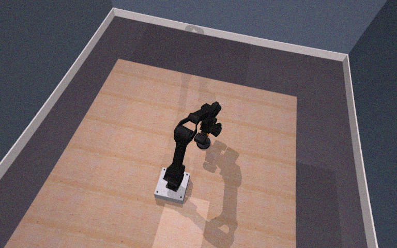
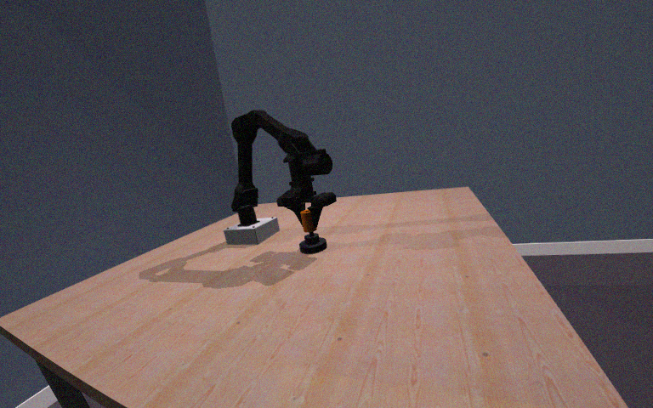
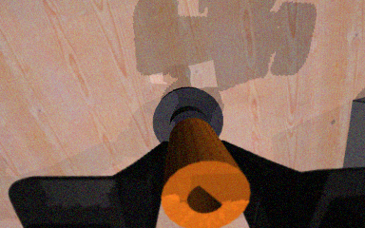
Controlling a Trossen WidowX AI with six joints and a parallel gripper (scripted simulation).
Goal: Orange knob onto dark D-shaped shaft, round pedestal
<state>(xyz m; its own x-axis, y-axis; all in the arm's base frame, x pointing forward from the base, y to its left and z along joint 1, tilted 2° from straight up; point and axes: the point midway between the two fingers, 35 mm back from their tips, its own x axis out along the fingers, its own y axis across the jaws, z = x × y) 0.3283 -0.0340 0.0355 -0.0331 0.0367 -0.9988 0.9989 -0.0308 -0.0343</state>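
Right now the orange knob is 2 cm above my gripper tip. The rest, counted from my gripper tip: round dark pedestal (4 cm below).
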